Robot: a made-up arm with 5 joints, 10 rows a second.
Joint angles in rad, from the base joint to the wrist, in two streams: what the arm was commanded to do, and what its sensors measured. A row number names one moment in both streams.
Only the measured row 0 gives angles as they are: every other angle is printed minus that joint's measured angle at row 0.
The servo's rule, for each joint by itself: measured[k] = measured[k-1] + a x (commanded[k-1-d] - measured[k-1]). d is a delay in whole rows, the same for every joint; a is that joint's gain. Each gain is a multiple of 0.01, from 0.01 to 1. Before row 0 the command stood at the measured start. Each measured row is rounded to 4 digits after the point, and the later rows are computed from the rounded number. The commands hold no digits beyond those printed.
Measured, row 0:
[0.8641, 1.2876, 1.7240, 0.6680, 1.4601]
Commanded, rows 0 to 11:
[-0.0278, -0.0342, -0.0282, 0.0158, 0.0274]
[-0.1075, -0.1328, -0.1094, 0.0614, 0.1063]
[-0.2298, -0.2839, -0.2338, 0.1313, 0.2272]
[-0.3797, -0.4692, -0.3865, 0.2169, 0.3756]
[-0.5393, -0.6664, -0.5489, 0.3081, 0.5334]
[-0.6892, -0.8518, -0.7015, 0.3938, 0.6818]
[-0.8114, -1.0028, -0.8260, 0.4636, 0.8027]
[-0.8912, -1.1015, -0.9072, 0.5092, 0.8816]
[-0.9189, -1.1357, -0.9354, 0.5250, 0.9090]
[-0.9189, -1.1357, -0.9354, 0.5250, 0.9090]
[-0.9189, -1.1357, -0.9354, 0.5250, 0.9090]
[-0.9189, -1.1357, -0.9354, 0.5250, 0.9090]
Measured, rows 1 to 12:
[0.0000, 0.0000, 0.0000, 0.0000, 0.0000]
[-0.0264, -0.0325, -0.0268, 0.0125, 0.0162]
[-0.1034, -0.1278, -0.1053, 0.0511, 0.0694]
[-0.2235, -0.2761, -0.2274, 0.1145, 0.1625]
[-0.3719, -0.4595, -0.3785, 0.1954, 0.2882]
[-0.5309, -0.6561, -0.5404, 0.2844, 0.4329]
[-0.6813, -0.8420, -0.6934, 0.3708, 0.5798]
[-0.8049, -0.9948, -0.8194, 0.4441, 0.7113]
[-0.8869, -1.0962, -0.9028, 0.4955, 0.8118]
[-0.9173, -1.1337, -0.9338, 0.5188, 0.8691]
[-0.9188, -1.1356, -0.9353, 0.5237, 0.8926]
[-0.9189, -1.1357, -0.9354, 0.5247, 0.9023]
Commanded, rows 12 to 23:
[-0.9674, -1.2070, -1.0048, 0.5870, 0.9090]
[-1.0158, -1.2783, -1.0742, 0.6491, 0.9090]
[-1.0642, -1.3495, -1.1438, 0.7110, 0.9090]
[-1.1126, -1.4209, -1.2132, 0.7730, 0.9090]
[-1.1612, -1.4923, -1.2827, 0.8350, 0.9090]
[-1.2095, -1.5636, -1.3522, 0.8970, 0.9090]
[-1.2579, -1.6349, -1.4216, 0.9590, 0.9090]
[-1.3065, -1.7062, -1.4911, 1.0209, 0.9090]
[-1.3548, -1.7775, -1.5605, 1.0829, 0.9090]
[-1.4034, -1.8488, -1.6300, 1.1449, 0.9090]
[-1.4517, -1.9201, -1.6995, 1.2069, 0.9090]
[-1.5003, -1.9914, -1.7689, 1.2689, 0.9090]
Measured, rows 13 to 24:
[-0.9189, -1.1357, -0.9354, 0.5249, 0.9063]
[-0.9650, -1.2034, -1.0013, 0.5740, 0.9079]
[-1.0133, -1.2746, -1.0706, 0.6333, 0.9085]
[-1.0617, -1.3458, -1.1401, 0.6947, 0.9088]
[-1.1101, -1.4171, -1.2095, 0.7566, 0.9089]
[-1.1586, -1.4885, -1.2790, 0.8185, 0.9090]
[-1.2070, -1.5598, -1.3485, 0.8805, 0.9090]
[-1.2554, -1.6311, -1.4179, 0.9425, 0.9090]
[-1.3039, -1.7024, -1.4874, 1.0044, 0.9090]
[-1.3523, -1.7737, -1.5568, 1.0664, 0.9090]
[-1.4008, -1.8450, -1.6263, 1.1284, 0.9090]
[-1.4492, -1.9163, -1.6958, 1.1904, 0.9090]

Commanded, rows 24 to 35:
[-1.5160, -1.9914, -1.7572, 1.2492, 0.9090]
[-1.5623, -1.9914, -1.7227, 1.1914, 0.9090]
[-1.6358, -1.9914, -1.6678, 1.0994, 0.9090]
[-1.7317, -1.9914, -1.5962, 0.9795, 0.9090]
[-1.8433, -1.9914, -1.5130, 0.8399, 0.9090]
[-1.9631, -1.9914, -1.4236, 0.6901, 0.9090]
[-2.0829, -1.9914, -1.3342, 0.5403, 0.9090]
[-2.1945, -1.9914, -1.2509, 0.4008, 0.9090]
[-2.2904, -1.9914, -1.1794, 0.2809, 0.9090]
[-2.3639, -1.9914, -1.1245, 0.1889, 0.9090]
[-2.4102, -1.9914, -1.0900, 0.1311, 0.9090]
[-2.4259, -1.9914, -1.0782, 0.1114, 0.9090]
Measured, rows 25 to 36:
[-1.4977, -1.9876, -1.7652, 1.2524, 0.9090]
[-1.5151, -1.9912, -1.7576, 1.2499, 0.9090]
[-1.5599, -1.9914, -1.7244, 1.2037, 0.9090]
[-1.6320, -1.9914, -1.6706, 1.1213, 0.9090]
[-1.7267, -1.9914, -1.5999, 1.0093, 0.9090]
[-1.8375, -1.9914, -1.5173, 0.8755, 0.9090]
[-1.9568, -1.9914, -1.4283, 0.7290, 0.9090]
[-2.0766, -1.9914, -1.3389, 0.5799, 0.9090]
[-2.1886, -1.9914, -1.2553, 0.4384, 0.9090]
[-2.2853, -1.9914, -1.1832, 0.3140, 0.9090]
[-2.3600, -1.9914, -1.1274, 0.2152, 0.9090]
[-2.4077, -1.9914, -1.0919, 0.1488, 0.9090]

